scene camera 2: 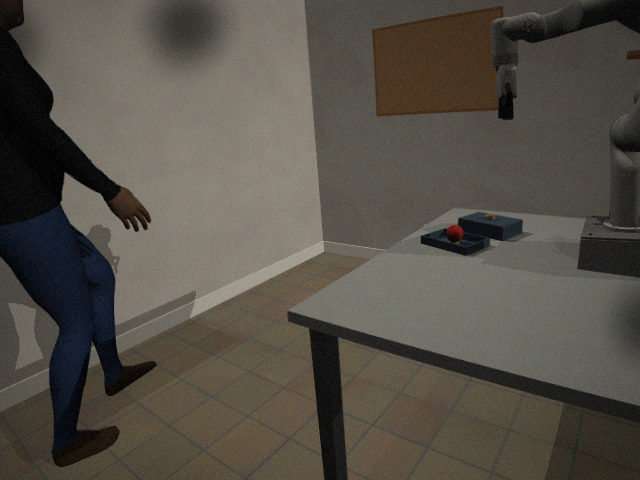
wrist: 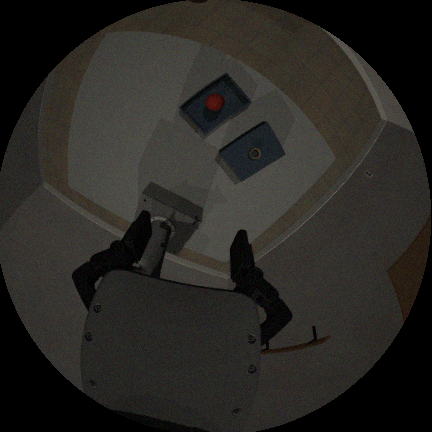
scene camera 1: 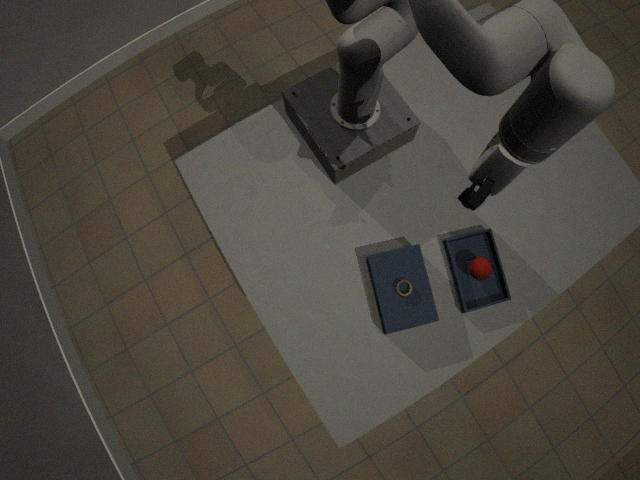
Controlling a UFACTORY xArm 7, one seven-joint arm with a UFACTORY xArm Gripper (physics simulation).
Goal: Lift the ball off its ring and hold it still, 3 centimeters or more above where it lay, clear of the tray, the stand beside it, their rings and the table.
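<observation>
A red ball sits in the blue walled tray. A bit of its ring shows under it in scene camera 2; the rest is hidden. The blue stand is beside the tray, with an orange ring on top and no ball on it. My gripper is open and empty, high above the table and apart from the ball; its two fingers stand wide apart in the wrist view.
The pale table bears the tray, the stand and the arm's grey base block. A person in a black top and blue trousers is on the floor at the left of scene camera 2, apart from the table.
</observation>
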